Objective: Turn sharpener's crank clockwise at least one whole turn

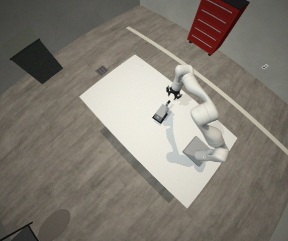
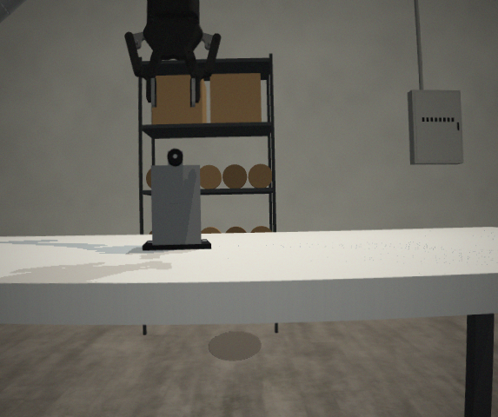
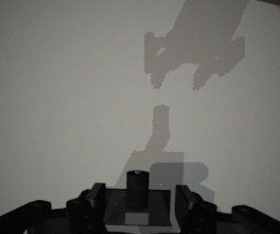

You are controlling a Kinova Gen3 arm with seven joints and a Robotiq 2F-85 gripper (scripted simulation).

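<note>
Right now my hand is 9 cm above the knob and 2 cm to the right of it.
</note>
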